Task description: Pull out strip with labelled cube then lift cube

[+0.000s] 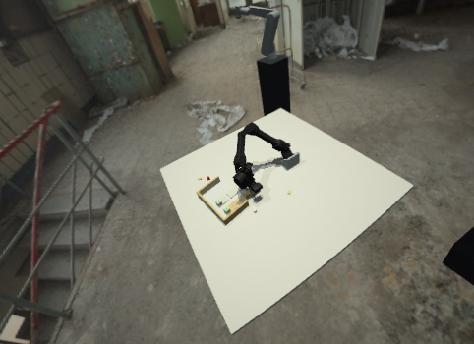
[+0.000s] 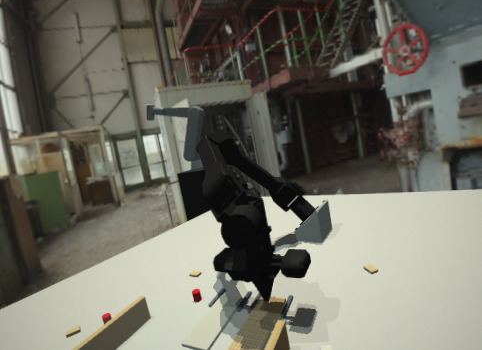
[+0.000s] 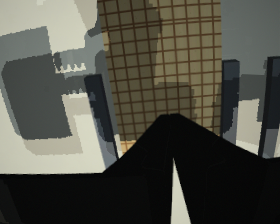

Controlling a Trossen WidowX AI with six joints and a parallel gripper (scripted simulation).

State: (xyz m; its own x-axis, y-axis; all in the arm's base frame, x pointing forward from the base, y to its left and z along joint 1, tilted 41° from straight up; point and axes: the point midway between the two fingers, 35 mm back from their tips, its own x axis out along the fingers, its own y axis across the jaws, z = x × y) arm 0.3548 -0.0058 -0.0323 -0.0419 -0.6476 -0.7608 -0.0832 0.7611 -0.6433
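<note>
Right now my gripper tip is 10 cm short of the tan gridded strip, 1 cm to the right of it and 2 cm above it.
</note>
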